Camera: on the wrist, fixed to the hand. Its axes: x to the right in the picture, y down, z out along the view.
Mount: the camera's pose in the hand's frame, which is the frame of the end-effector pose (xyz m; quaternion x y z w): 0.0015 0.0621 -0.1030 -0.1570 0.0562 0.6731 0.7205
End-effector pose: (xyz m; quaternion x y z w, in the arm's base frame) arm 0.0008 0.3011 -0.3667 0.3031 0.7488 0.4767 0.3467
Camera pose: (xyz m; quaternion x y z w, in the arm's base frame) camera -0.0756 0.2729 -0.2782 -0.6412 -0.2801 -0.7114 0.0656
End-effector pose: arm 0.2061 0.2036 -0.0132 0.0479 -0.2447 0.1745 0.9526
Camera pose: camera 0.2315 0.2803 -0.1023 -0.2896 -0.1824 0.7312 0.5901
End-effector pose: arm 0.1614 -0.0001 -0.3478 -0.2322 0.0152 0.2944 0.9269
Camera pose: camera 0.1395 0.0001 -0.4661 -0.3191 0.1731 0.8254 0.4324
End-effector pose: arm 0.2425 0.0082 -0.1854 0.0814 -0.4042 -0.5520 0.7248
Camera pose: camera 0.3578 -0.0035 -0.2176 -0.2962 -0.2186 0.0313 0.9292
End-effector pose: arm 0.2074 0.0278 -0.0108 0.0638 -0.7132 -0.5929 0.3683
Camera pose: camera 0.2897 -0.0373 0.0479 -0.4586 -0.4430 -0.2877 0.7146
